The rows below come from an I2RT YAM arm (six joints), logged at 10 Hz.
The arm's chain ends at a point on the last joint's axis. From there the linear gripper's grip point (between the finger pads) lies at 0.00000 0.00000 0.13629 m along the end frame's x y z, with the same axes.
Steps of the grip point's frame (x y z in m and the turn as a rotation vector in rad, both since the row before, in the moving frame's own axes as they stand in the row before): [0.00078, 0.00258, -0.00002, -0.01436, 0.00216, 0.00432]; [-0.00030, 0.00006, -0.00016, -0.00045, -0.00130, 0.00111]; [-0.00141, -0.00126, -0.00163, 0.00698, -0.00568, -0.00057]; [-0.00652, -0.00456, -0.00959, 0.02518, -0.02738, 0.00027]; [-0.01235, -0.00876, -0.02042, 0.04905, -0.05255, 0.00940]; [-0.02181, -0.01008, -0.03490, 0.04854, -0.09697, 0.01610]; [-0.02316, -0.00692, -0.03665, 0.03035, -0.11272, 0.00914]
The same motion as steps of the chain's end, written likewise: [0.00049, 0.00062, -0.00001, -0.01436, 0.00216, 0.00432]; [-0.00012, 0.00000, -0.00016, -0.00045, -0.00130, 0.00111]; [-0.00064, -0.00031, -0.00162, 0.00698, -0.00568, -0.00057]; [-0.00279, -0.00113, -0.00950, 0.02518, -0.02738, 0.00027]; [-0.00523, -0.00205, -0.02007, 0.04905, -0.05255, 0.00940]; [-0.00867, -0.00337, -0.03410, 0.04854, -0.09697, 0.01610]; [-0.00785, -0.00272, -0.03572, 0.03035, -0.11272, 0.00914]
